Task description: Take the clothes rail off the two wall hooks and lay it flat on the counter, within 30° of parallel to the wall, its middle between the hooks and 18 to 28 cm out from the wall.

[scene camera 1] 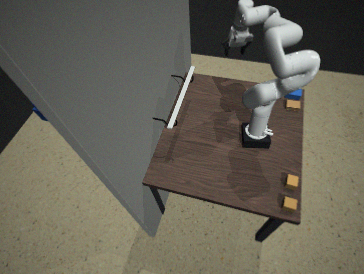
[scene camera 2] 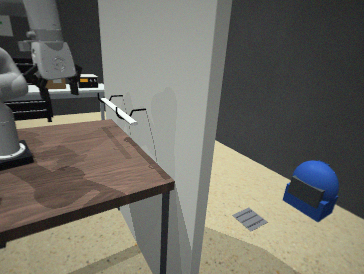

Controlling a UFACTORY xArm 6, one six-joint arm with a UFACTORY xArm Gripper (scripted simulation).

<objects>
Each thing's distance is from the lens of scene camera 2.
grey wall [scene camera 2: 172,66]: 0.78 m
</objects>
